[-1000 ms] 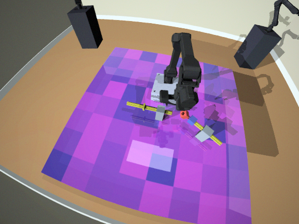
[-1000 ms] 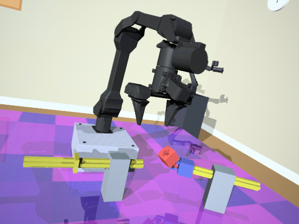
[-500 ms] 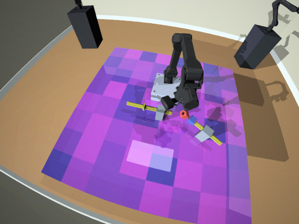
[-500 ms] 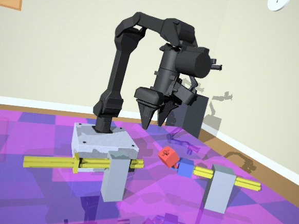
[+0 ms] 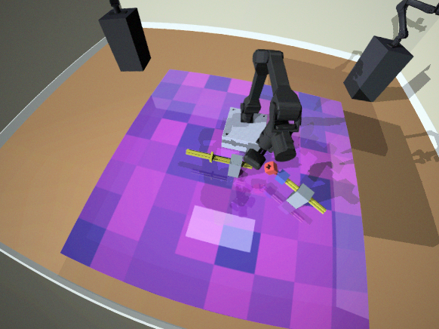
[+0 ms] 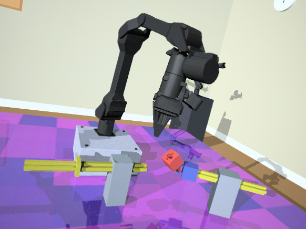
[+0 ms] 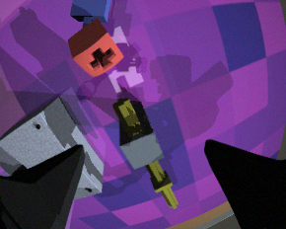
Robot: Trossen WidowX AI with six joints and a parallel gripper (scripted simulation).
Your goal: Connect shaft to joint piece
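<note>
Now: gripper tip 8 cm to the right of the red joint piece and 9 cm above it.
</note>
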